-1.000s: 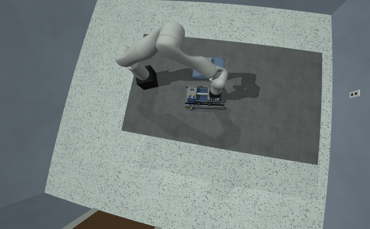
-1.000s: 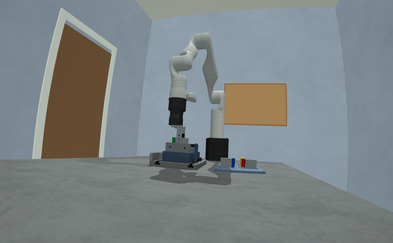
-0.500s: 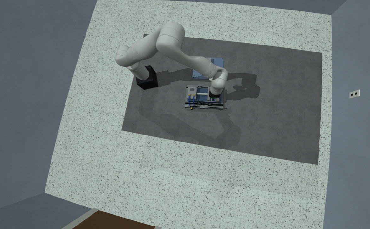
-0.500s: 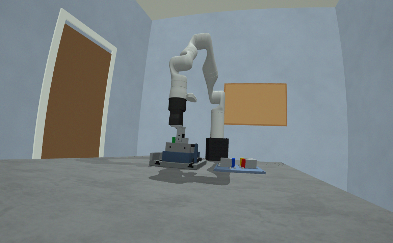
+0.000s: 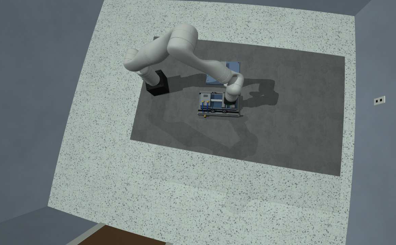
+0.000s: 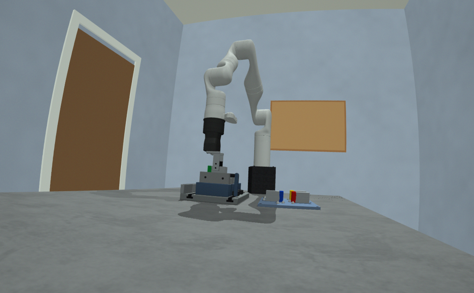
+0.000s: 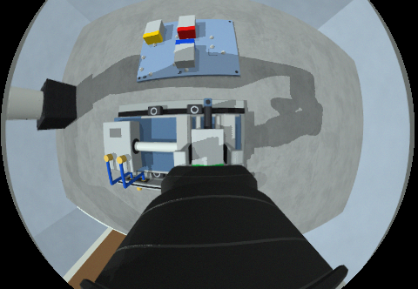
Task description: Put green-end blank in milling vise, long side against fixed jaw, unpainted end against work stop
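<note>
Now: hand 20 mm above the green-ended blank. Round my hand: fixed jaw: 40 mm below, 30 mm ahead; then milling vise: 80 mm below, 70 mm behind; then work stop rod: 50 mm to the left, 30 mm below.
</note>
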